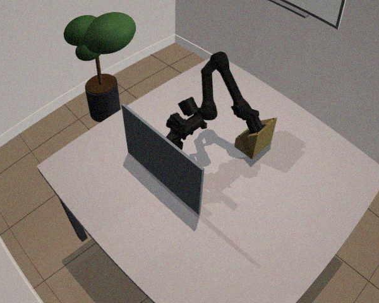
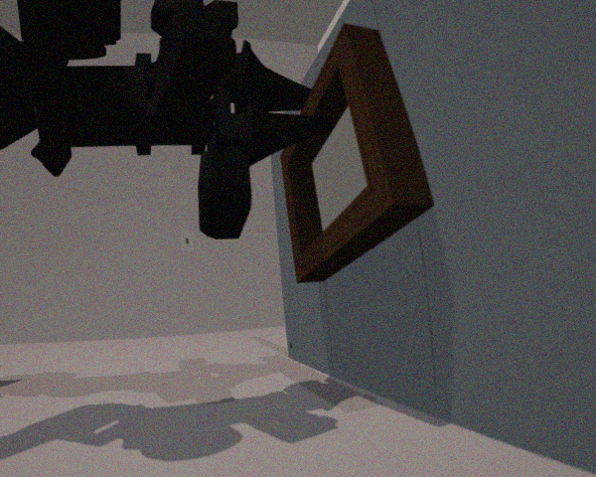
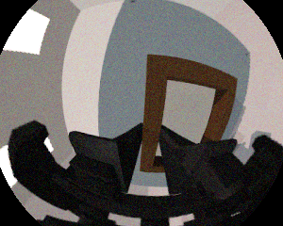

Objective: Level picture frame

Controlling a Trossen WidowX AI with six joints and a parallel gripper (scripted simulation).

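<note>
Now: the brown wooden picture frame 5 cm below my gripper tip and 1 cm to the right of it. From my gripper tip the other things lie so: dark grey wall panel: 6 cm below, 2 cm ahead, 1 cm to the left.
</note>
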